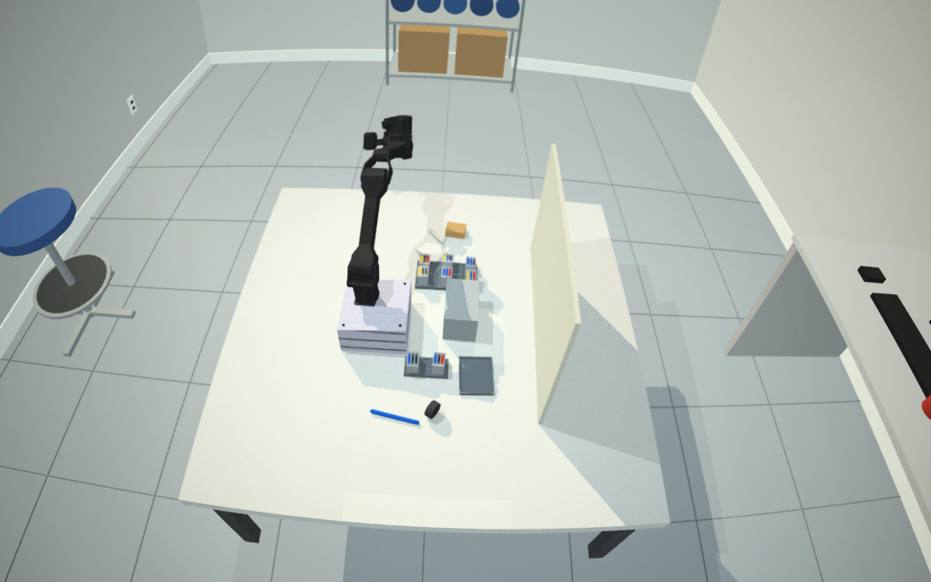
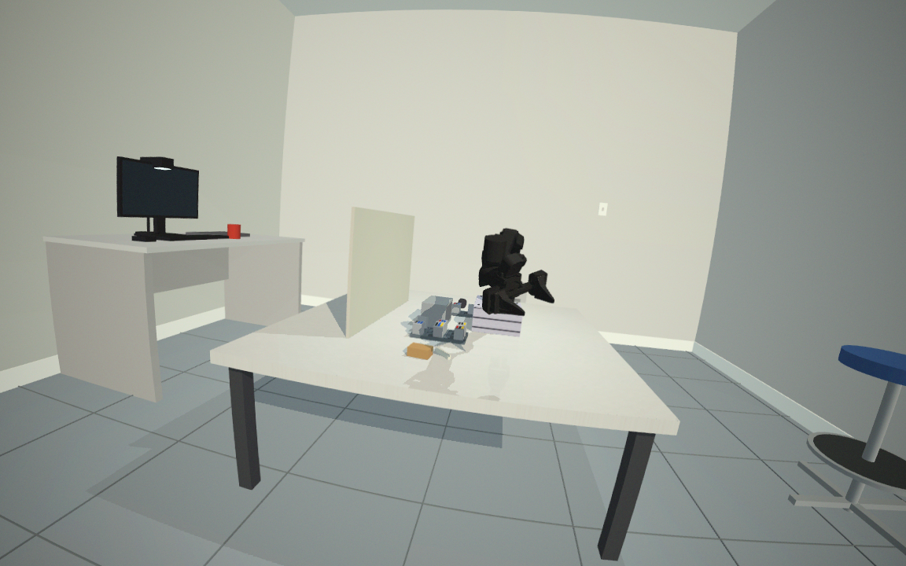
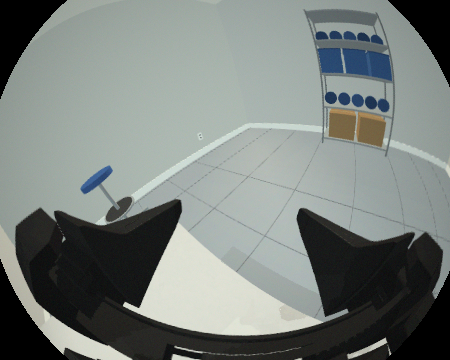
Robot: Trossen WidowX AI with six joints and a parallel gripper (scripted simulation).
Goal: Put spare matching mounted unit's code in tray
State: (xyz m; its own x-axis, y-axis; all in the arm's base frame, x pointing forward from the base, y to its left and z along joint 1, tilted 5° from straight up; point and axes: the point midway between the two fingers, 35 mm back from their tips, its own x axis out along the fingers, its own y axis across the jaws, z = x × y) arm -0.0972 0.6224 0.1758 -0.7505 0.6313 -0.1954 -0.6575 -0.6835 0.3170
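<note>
Right now the spare is 340 mm ahead of my gripper tip, 390 mm to the right of it and 200 mm below it. The rest, counted from my gripper tip: beige panel 650 mm ahead, 580 mm to the right, 20 mm below; brown block 350 mm ahead, 200 mm to the right, 230 mm below; grey mounted unit 410 mm ahead, 590 mm to the right, 200 mm below.
</note>
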